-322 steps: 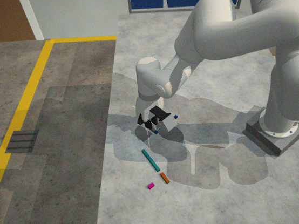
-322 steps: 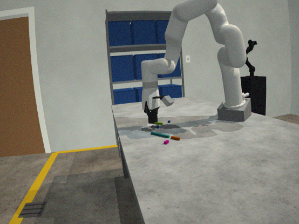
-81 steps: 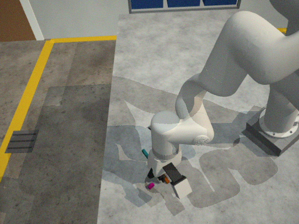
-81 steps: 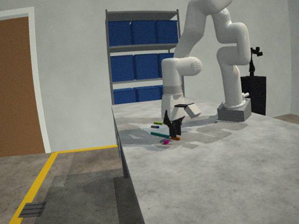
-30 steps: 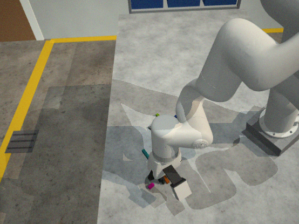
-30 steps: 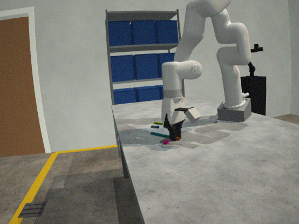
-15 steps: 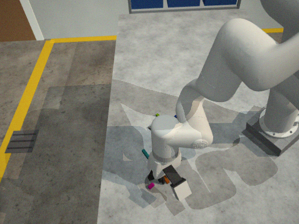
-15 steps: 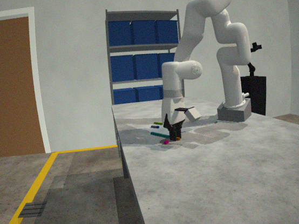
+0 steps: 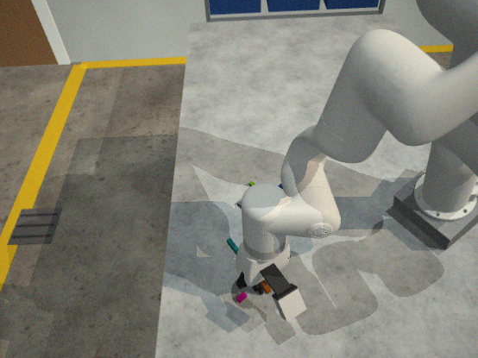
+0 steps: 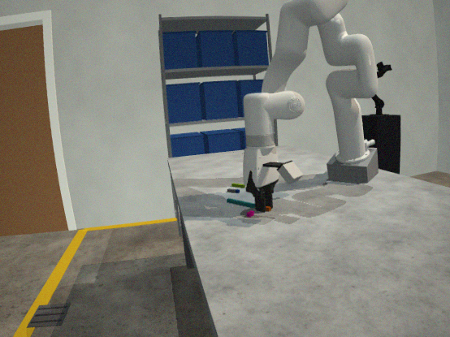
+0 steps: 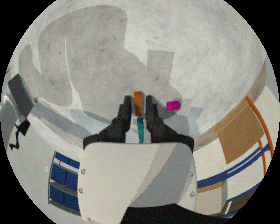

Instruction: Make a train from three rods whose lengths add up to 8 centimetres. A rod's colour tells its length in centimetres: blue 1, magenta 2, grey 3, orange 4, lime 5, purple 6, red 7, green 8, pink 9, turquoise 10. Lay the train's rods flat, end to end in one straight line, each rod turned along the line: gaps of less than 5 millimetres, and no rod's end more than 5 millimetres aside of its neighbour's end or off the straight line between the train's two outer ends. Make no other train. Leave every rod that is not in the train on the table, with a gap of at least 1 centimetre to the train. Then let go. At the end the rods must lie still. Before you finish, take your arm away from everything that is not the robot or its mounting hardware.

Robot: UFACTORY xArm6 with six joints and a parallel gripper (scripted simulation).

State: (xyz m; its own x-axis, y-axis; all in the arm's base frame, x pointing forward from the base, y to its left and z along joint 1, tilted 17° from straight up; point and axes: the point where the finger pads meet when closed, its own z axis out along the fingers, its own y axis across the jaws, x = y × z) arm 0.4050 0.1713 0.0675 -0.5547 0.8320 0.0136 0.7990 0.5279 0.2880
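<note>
My hand is 2 cm above the orange rod. Round my hand: turquoise rod (5 cm ahead, 7 cm to the right, 2 cm below); then magenta rod (5 cm ahead, 3 cm to the left, 2 cm below); then grey rod (5 cm ahead, 20 cm to the right, 2 cm below).
</note>
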